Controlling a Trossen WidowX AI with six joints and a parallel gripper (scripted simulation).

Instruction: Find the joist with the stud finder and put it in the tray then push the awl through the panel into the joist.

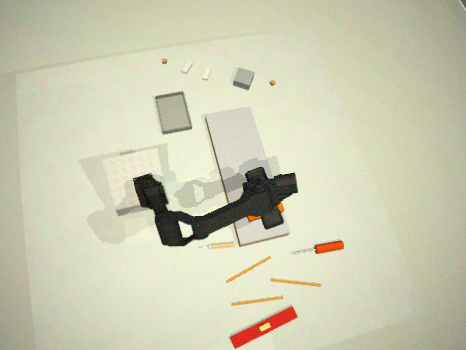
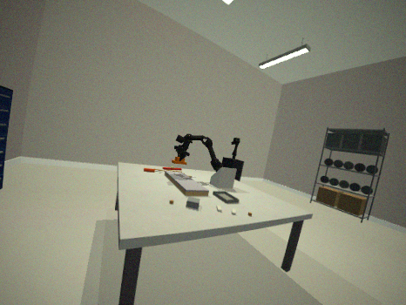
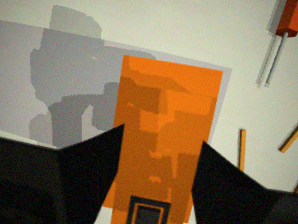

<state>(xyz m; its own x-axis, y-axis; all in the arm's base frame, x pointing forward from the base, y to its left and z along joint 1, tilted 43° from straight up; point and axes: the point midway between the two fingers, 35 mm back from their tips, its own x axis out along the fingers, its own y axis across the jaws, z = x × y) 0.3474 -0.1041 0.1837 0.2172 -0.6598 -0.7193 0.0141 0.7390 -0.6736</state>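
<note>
Now: the orange stud finder 2 cm behind my gripper tip and 2 cm above it. Also, from my gripper tip: awl 19 cm behind, 16 cm below, 5 cm to the right; then red level 36 cm to the right, 15 cm below, 12 cm behind; then small light 4 cm behind, 3 cm above.
</note>
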